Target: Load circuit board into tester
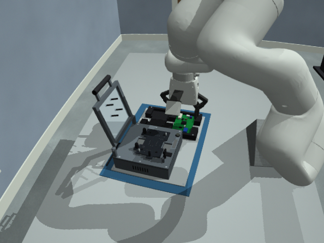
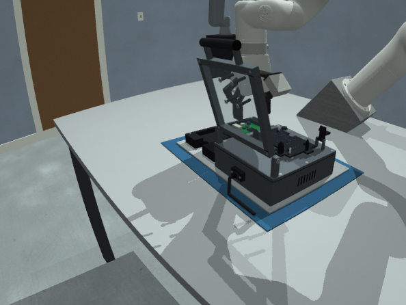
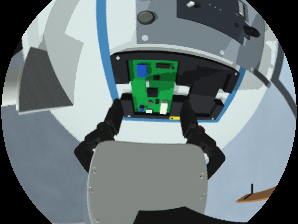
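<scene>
The green circuit board is 5 cm below my hand. Round my hand: pin plate: 11 cm ahead, 16 cm to the left; then lid: 22 cm ahead, 12 cm to the left, 11 cm above; then latch hook: 5 cm ahead, 22 cm to the left, 2 cm above.
</scene>
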